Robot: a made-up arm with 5 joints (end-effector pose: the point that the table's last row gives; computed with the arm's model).
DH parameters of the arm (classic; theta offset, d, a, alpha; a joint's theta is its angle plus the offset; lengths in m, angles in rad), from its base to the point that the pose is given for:
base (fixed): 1.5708 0.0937 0 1.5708
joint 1: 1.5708 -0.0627 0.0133 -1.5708
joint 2: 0 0.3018 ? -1.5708
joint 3: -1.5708 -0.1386 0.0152 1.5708
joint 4: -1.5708 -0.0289 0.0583 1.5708
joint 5: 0 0.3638 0.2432 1.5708
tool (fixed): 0 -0.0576 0 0
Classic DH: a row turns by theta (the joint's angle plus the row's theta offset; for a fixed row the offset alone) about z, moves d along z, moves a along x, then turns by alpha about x.
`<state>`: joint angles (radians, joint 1 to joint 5).
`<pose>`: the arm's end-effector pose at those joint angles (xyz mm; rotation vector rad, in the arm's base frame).
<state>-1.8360 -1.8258 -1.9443 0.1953 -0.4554</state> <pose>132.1 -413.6 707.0 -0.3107 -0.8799 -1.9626</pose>
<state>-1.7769 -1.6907 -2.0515 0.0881 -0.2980</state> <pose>240.7 -392.9 676.4 -0.0189 -0.7890 -1.7278</pose>
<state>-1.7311 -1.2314 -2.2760 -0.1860 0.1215</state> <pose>471.3 -94.4 630.5 0.4707 -0.4442 -0.9203</pose>
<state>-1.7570 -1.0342 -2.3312 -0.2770 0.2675</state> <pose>489.5 81.9 606.4 0.5224 -0.2816 -0.5964</pose>
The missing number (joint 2, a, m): 0.1002
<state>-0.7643 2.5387 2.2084 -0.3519 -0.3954</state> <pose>-146.2 -72.2 744.9 -1.6600 -2.0918 -1.6392</pose>
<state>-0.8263 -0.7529 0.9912 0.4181 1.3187</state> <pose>7.3 -526.9 52.8 -1.5047 1.3384 -1.4622</pose>
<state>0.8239 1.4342 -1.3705 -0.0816 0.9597</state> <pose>-435.8 -260.4 292.5 1.1192 -0.9955 1.0817</pose>
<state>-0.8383 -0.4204 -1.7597 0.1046 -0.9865</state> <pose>471.3 -233.0 635.5 0.5647 -0.7296 -0.9042</pose>
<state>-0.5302 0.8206 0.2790 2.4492 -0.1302</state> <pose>-145.5 -528.1 721.4 0.5272 -1.3117 -2.0970</pose>
